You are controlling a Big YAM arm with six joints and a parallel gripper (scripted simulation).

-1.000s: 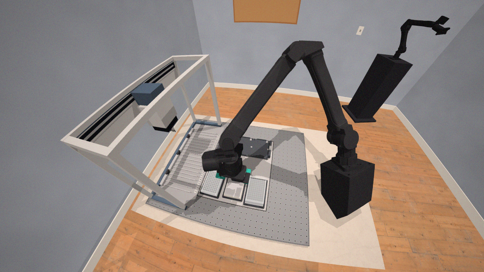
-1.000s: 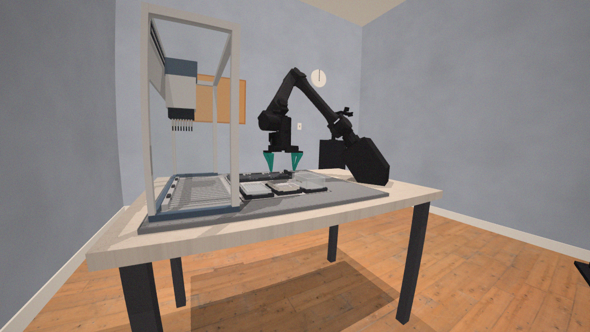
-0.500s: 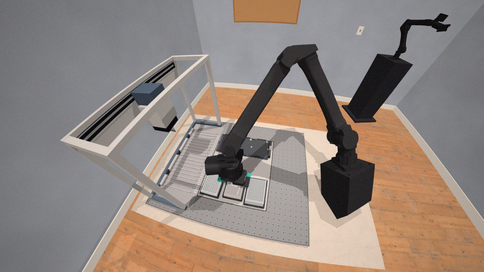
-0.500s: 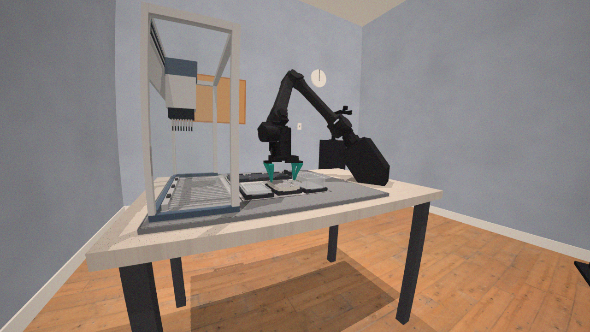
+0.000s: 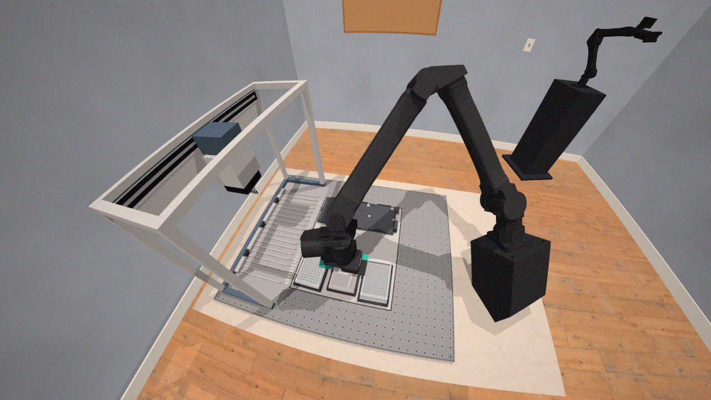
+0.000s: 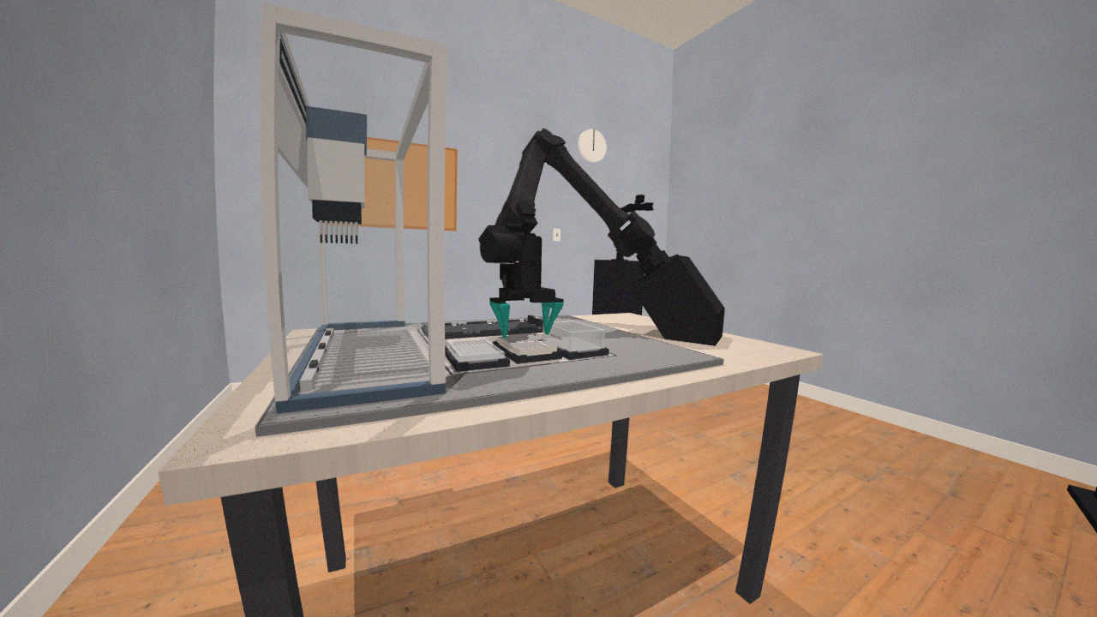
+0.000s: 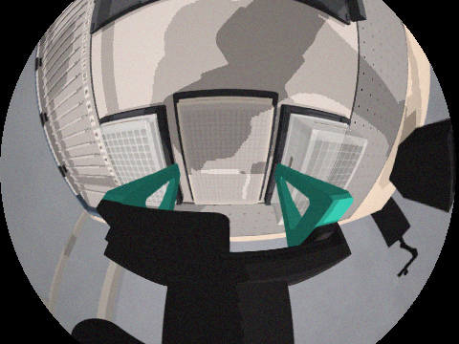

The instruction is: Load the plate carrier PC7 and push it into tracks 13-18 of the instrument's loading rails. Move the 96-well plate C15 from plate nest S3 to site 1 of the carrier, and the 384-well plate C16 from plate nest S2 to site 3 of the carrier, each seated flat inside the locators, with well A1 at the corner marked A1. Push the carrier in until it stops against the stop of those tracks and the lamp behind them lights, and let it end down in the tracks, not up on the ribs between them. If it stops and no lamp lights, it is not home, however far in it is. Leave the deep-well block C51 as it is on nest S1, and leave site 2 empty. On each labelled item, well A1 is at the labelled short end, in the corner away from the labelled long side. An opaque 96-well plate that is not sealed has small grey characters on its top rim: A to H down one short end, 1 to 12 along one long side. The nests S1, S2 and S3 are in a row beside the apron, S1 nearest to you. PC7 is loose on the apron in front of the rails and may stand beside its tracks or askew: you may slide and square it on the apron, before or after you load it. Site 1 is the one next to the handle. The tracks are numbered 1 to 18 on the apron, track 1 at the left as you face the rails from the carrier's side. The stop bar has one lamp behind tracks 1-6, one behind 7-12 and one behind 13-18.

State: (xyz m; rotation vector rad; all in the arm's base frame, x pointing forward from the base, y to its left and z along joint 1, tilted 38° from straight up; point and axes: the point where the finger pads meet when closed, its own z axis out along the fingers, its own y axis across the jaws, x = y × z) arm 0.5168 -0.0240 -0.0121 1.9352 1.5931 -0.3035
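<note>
Right now the nest S2 is 4 cm below my hand. From my hand the other things lie so: dark plate carrier PC7: 5 cm behind, 25 cm to the right, 3 cm below; then 96-well plate C15: 11 cm ahead, 2 cm to the right, 3 cm below; then nest S3: 11 cm ahead, 2 cm to the right, 4 cm below.
</note>
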